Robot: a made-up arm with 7 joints. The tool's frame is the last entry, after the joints. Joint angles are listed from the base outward. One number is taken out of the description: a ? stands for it. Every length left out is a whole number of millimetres.
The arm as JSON. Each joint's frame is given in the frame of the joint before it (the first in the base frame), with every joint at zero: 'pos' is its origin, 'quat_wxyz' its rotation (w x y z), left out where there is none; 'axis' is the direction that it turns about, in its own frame. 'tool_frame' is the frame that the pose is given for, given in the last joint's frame.
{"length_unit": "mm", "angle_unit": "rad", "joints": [
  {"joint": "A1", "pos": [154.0, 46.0, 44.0], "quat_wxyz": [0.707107, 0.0, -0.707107, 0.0], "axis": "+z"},
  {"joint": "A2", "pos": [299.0, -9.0, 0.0], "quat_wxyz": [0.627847, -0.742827, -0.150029, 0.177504], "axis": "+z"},
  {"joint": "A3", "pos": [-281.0, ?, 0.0], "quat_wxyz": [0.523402, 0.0, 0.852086, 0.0], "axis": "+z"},
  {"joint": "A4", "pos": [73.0, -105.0, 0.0], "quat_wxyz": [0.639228, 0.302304, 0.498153, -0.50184], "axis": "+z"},
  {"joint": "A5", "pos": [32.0, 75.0, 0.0], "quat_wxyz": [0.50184, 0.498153, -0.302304, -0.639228], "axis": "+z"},
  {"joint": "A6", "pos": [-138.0, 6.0, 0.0], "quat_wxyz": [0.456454, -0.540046, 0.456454, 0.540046], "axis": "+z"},
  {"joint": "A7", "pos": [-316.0, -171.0, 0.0], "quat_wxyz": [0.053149, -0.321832, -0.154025, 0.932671], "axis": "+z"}
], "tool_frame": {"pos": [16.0, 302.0, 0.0], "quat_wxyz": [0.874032, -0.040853, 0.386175, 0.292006]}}
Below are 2 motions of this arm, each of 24 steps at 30 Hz.
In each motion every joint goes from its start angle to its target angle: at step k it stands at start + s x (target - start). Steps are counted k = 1, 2, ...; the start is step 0. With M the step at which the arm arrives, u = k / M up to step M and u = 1 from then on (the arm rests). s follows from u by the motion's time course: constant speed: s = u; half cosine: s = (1 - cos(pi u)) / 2; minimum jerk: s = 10 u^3 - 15 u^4 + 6 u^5.
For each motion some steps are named. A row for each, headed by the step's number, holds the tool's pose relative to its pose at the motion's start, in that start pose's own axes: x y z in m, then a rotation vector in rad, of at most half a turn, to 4 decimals.
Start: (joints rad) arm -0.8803 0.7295 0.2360 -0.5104 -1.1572 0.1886 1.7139
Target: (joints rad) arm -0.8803 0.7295 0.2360 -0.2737 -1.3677 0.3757 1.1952
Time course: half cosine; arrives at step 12
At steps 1, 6, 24:
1: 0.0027 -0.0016 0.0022 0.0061 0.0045 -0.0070
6: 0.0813 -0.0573 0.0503 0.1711 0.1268 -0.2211
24: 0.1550 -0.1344 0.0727 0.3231 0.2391 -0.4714

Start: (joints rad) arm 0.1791 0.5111 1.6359 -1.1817 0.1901 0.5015 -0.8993
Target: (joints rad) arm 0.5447 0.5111 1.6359 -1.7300 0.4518 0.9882 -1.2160
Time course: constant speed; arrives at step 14
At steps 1, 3, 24:
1: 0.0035 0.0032 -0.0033 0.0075 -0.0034 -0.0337
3: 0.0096 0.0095 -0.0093 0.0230 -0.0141 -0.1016
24: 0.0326 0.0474 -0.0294 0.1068 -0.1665 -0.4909

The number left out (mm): -20.0
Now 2 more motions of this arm.
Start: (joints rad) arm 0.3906 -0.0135 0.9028 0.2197 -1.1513 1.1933 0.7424
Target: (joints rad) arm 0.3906 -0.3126 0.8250 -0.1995 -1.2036 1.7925 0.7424
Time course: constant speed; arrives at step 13
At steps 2, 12, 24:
2: 0.0287 0.0252 -0.0107 -0.0509 0.0510 0.0376
12: 0.1216 0.1443 -0.0868 -0.3251 0.2582 0.2305
24: 0.1263 0.1548 -0.0962 -0.3547 0.2744 0.2495

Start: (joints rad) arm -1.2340 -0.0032 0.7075 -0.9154 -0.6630 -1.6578 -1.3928
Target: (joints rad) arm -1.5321 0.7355 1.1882 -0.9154 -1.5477 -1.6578 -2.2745
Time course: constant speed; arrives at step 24
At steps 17, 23, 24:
17: -0.2839 -0.4615 0.3076 0.9850 -0.7126 -0.3952
23: -0.4227 -0.5744 0.2532 1.3002 -0.9593 -0.4366
24: -0.4438 -0.5885 0.2377 1.3502 -0.9997 -0.4368

